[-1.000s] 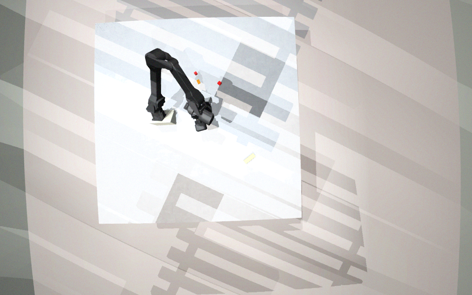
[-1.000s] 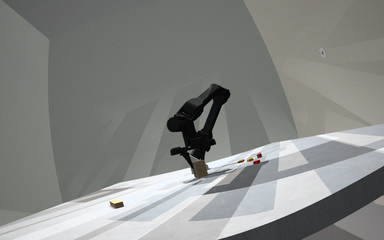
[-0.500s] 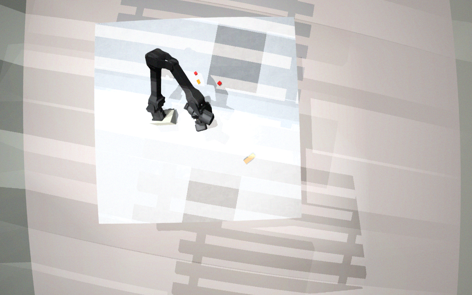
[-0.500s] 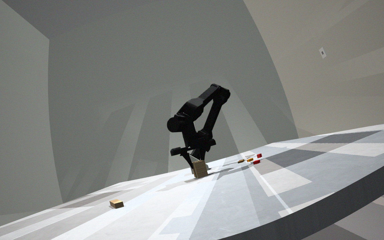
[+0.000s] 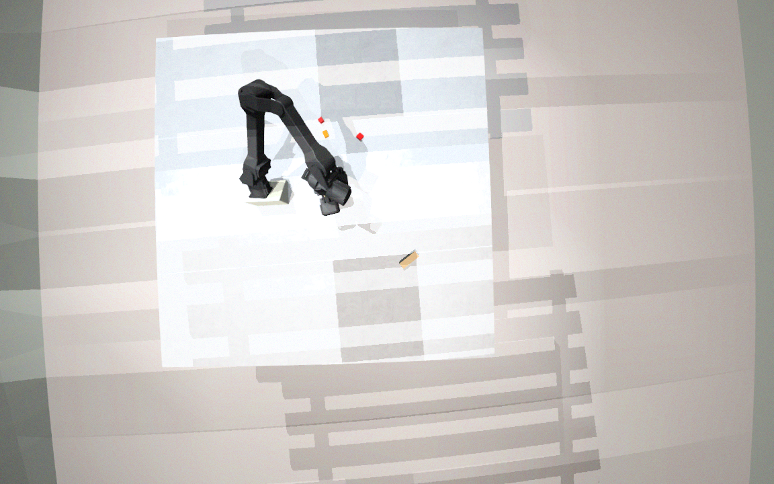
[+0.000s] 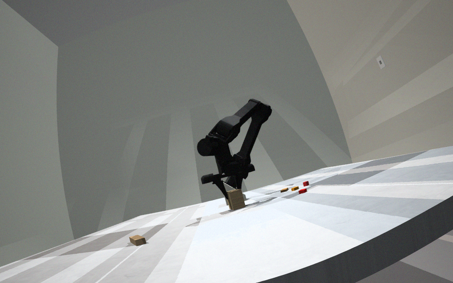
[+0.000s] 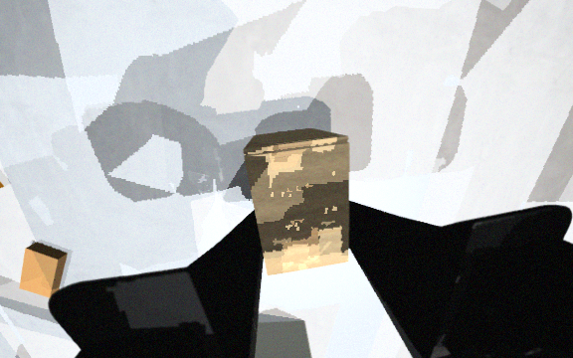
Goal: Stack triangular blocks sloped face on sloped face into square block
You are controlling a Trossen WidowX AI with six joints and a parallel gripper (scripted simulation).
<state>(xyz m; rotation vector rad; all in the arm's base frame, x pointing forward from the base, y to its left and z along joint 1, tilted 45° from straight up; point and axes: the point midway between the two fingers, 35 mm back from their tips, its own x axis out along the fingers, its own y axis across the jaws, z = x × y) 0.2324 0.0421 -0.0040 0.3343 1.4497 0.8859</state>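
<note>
My gripper tip is now 1 cm below the tan wooden triangular block and 1 cm past it. Round my gripper tip: orange piece: 22 cm to the left, 4 cm behind, 3 cm below; then low tan block: 32 cm ahead, 23 cm to the right, 3 cm below.
</note>
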